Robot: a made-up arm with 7 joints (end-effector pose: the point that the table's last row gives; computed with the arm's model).
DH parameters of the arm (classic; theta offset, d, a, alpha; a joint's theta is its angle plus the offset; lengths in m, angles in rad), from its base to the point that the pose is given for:
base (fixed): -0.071 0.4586 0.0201 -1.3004
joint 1: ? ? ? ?
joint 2: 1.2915 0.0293 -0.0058 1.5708
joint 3: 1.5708 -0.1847 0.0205 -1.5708
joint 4: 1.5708 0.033 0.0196 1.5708
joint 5: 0 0.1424 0 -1.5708
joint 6: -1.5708 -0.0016 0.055 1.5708
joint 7: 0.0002 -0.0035 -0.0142 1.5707
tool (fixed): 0.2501 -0.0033 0 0
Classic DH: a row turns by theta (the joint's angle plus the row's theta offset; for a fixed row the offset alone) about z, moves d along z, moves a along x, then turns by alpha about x.
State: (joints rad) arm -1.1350 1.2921 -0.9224 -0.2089 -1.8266 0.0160 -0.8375
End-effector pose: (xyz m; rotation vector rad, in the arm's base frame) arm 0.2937 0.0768 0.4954 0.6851 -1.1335 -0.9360
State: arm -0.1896 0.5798 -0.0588 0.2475 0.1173 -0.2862 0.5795
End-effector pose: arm 0.2427 0.1627 0.2785 2.2414 -0.0891 0.6094
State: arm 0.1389 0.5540 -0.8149 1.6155 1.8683 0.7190 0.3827
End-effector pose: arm -0.0141 0.2576 0.2042 -1.0615 0.7737 1.2927
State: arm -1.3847 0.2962 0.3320 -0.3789 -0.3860 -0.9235 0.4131
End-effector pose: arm 0.1881 0.0863 0.6143 -0.1968 -1.5054 1.7887
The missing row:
joint 1: -1.3111 0.0346 0.0184 -1.5708
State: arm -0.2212 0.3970 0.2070 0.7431 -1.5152 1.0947 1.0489
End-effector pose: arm 0.1808 0.1532 0.2111 0.5952 1.7316 -0.6193
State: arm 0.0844 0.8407 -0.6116 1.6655 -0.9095 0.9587 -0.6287
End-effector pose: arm -0.0471 0.3091 0.2975 0.3910 2.1925 -0.7053
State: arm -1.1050 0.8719 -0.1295 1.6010 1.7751 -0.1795 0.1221
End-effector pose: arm 0.2583 0.2832 0.3803 -2.3228 -0.0804 0.9761
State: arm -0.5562 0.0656 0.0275 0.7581 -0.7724 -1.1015 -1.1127
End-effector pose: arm 0.2775 0.0917 0.2533 1.1493 -1.2289 0.3123
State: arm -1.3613 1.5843 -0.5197 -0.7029 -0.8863 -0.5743 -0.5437
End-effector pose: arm 0.1420 0.0430 0.6458 1.5785 -2.6187 -0.2506
